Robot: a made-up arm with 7 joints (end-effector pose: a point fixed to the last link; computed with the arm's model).
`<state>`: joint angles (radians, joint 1 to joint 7).
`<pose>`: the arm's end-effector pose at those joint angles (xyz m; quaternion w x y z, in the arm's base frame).
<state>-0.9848 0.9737 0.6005 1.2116 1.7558 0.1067 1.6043</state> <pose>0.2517 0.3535 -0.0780 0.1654 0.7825 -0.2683 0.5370</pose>
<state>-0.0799 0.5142 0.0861 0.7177 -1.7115 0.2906 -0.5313</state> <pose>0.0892 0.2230 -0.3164 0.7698 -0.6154 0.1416 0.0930</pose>
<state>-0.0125 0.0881 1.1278 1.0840 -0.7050 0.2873 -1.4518</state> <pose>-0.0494 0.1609 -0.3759 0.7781 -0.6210 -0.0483 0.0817</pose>
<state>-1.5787 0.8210 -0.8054 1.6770 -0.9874 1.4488 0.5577</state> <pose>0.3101 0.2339 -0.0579 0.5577 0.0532 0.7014 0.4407</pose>
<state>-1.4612 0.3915 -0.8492 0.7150 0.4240 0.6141 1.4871</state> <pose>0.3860 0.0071 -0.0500 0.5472 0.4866 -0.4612 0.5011</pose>
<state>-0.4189 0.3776 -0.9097 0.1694 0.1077 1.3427 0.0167</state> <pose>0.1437 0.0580 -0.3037 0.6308 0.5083 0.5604 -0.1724</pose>
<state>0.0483 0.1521 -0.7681 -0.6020 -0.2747 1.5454 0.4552</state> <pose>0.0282 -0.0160 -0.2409 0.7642 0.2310 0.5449 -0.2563</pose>
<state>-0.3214 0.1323 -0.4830 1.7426 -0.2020 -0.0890 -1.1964</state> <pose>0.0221 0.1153 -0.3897 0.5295 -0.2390 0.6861 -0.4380</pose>
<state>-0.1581 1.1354 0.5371 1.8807 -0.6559 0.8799 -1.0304</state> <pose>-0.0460 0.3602 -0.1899 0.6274 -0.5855 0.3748 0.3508</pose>
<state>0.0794 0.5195 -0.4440 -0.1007 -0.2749 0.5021 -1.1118</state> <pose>0.0689 0.1120 -0.2876 0.6347 -0.1196 0.4297 -0.6310</pose>
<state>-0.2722 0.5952 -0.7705 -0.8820 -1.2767 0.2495 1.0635</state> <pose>0.0912 0.0310 -0.1438 0.9097 -0.2393 0.2995 -0.1598</pose>
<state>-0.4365 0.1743 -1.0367 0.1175 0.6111 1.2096 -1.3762</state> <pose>0.1467 -0.0194 -0.2846 0.4203 0.2757 0.6232 -0.5991</pose>
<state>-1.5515 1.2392 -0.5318 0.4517 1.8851 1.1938 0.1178</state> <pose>0.2492 0.2161 0.1512 0.0170 -0.6108 0.0893 -0.7866</pose>
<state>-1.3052 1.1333 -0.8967 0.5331 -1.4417 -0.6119 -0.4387</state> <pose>0.3261 0.2054 0.0157 0.9110 0.0365 -0.3116 -0.2677</pose>
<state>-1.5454 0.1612 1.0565 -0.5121 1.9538 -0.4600 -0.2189</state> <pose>0.2272 0.1397 0.0820 0.5178 0.5798 -0.1639 0.6074</pose>
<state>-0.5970 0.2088 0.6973 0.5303 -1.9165 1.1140 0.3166</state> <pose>0.2403 0.1446 -0.2182 0.5692 -0.7699 0.2380 -0.1632</pose>
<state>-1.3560 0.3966 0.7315 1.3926 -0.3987 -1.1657 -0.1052</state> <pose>0.3561 0.1652 -0.0806 0.8140 -0.2014 -0.4538 0.3015</pose>
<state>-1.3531 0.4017 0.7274 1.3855 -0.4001 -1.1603 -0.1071</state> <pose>0.3556 0.1673 -0.0799 0.8142 -0.1984 -0.4554 0.3005</pose>
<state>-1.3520 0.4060 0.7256 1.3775 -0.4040 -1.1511 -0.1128</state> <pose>0.3554 0.1691 -0.0788 0.8145 -0.1974 -0.4566 0.2985</pose>
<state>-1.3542 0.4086 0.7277 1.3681 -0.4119 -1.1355 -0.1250</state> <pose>0.3558 0.1705 -0.0772 0.8149 -0.2001 -0.4573 0.2944</pose>
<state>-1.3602 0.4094 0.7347 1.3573 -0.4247 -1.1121 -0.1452</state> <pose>0.3568 0.1713 -0.0748 0.8155 -0.2073 -0.4573 0.2878</pose>
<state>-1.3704 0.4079 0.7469 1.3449 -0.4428 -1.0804 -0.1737</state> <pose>0.3586 0.1715 -0.0718 0.8160 -0.2195 -0.4568 0.2781</pose>
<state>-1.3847 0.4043 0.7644 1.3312 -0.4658 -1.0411 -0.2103</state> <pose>0.3610 0.1709 -0.0681 0.8159 -0.2366 -0.4563 0.2649</pose>
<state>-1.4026 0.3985 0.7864 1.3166 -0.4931 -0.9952 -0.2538</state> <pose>0.3641 0.1695 -0.0638 0.8147 -0.2582 -0.4562 0.2480</pose>
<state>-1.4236 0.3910 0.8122 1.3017 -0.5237 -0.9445 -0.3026</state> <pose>0.3675 0.1674 -0.0591 0.8119 -0.2835 -0.4569 0.2274</pose>
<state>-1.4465 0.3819 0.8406 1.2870 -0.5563 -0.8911 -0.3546</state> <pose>0.3713 0.1644 -0.0541 0.8070 -0.3112 -0.4587 0.2037</pose>
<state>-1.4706 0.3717 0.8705 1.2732 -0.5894 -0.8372 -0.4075</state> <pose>0.3752 0.1607 -0.0490 0.7997 -0.3400 -0.4618 0.1778</pose>
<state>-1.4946 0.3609 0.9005 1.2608 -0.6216 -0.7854 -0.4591</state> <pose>0.3789 0.1565 -0.0440 0.7903 -0.3681 -0.4659 0.1510</pose>
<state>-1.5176 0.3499 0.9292 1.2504 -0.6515 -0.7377 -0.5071</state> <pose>0.3824 0.1519 -0.0392 0.7793 -0.3945 -0.4707 0.1248</pose>
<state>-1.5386 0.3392 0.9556 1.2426 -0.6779 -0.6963 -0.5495</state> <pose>0.3856 0.1472 -0.0350 0.7676 -0.4179 -0.4754 0.1009</pose>
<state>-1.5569 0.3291 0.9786 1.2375 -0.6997 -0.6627 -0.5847</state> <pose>0.3882 0.1426 -0.0314 0.7563 -0.4377 -0.4795 0.0805</pose>
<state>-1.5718 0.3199 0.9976 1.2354 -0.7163 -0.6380 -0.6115</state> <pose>0.3904 0.1382 -0.0288 0.7466 -0.4536 -0.4824 0.0648</pose>
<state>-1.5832 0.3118 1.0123 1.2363 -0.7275 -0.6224 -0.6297</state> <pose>0.3920 0.1344 -0.0271 0.7392 -0.4656 -0.4836 0.0541</pose>
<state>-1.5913 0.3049 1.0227 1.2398 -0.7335 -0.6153 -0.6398</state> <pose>0.3932 0.1310 -0.0262 0.7345 -0.4739 -0.4833 0.0481</pose>
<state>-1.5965 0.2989 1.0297 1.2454 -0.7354 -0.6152 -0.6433</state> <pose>0.3941 0.1281 -0.0262 0.7322 -0.4794 -0.4816 0.0462</pose>
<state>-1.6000 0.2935 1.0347 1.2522 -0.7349 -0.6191 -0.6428</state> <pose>0.3947 0.1254 -0.0267 0.7313 -0.4833 -0.4790 0.0466</pose>
